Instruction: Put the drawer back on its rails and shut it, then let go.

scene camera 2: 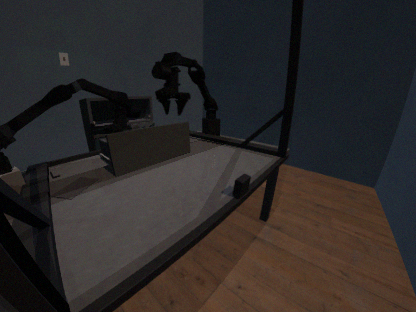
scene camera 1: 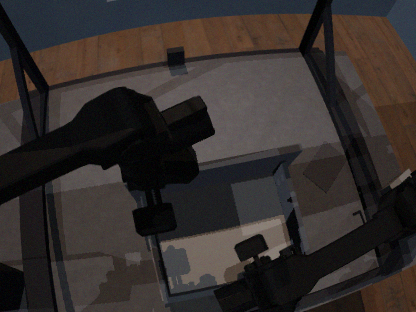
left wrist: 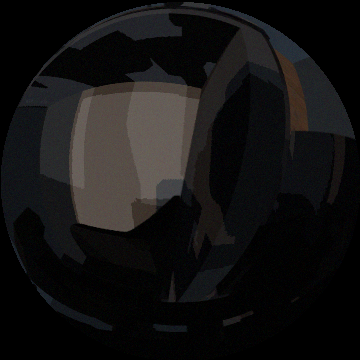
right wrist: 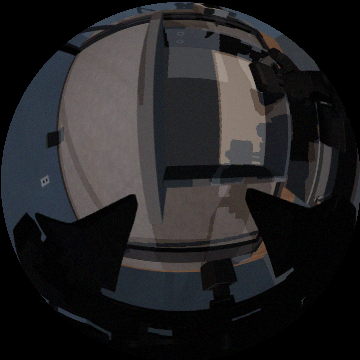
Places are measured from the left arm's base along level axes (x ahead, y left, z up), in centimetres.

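Pixels of known places: left gripper, fingertip midpoint: (left wrist: 188,200); right gripper, fingertip midpoint: (scene camera 2: 173,115) (scene camera 1: 152,190) (right wrist: 192,197); right arm's base, origin of the base link: (scene camera 2: 211,118) (right wrist: 219,286).
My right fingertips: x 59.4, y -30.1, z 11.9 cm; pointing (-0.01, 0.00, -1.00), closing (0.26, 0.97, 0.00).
For each thing: its top centre in the pictures, then the offset to it from my right fingertips. "spot": a spot on its surface instead.
- small black block, middle of its top: (scene camera 2: 242,177) (scene camera 1: 175,50) (right wrist: 46,140) dx -23.6, dy -39.4, dz -13.3 cm
- flat dark square patch, surface spot: (scene camera 1: 324,170) (scene camera 2: 78,184) spot: dx -42.9, dy +10.9, dz -18.8 cm
The grey drawer (scene camera 1: 250,156) (scene camera 2: 151,147) (left wrist: 110,151) (right wrist: 235,110) stands far out on the table, front panel toward the open table and back end at the dark cabinet (scene camera 2: 85,119). I cannot tell whether it sits on the rails. My left gripper (scene camera 1: 291,250) (scene camera 2: 121,124) (left wrist: 188,200) is shut on the drawer's side wall near its back end. My right gripper (scene camera 2: 173,109) (right wrist: 192,197) is open and empty. It hangs well above the table beside the drawer's other side wall, near the front panel.
A small black block (scene camera 1: 176,56) (scene camera 2: 241,185) stands at the table's far edge. A black frame post (scene camera 1: 315,25) (scene camera 2: 290,77) with a diagonal brace rises at one corner. A flat dark square patch (scene camera 1: 324,170) (scene camera 2: 70,186) lies beside the drawer.
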